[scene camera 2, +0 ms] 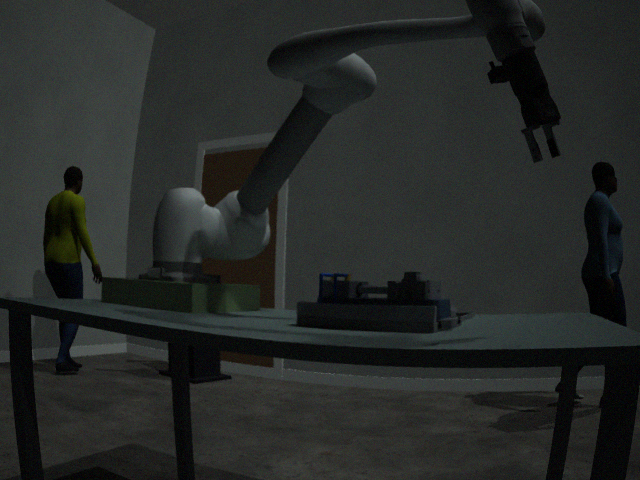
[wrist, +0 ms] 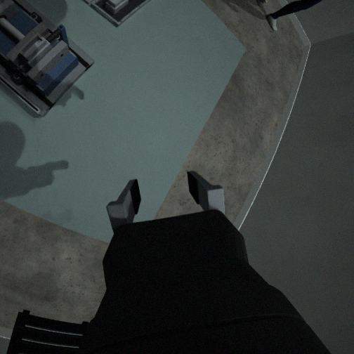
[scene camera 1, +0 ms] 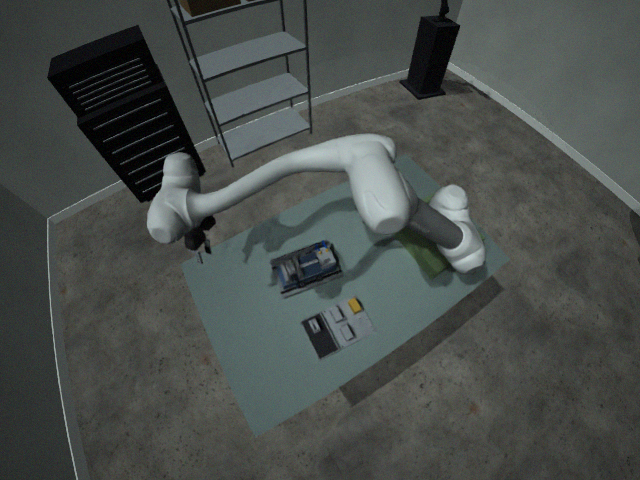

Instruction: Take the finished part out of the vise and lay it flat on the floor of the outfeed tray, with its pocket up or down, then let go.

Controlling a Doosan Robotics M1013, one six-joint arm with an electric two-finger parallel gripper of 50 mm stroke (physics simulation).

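My gripper is open and empty, high above the table's end, well away from the vise. The blue and grey vise stands on a grey base near the table's middle. A small grey block, seemingly the part, sits at its jaws; its pocket cannot be made out. A dark tray beside the vise holds a small light part. The tray's corner also shows at the top of the wrist view. Which tray is the outfeed is not marked.
A light tray adjoins the dark one and carries grey blocks and a yellow block. The arm's green pedestal stands at the table's other end. A shelf rack and black cabinet stand behind. Two people stand beyond the table.
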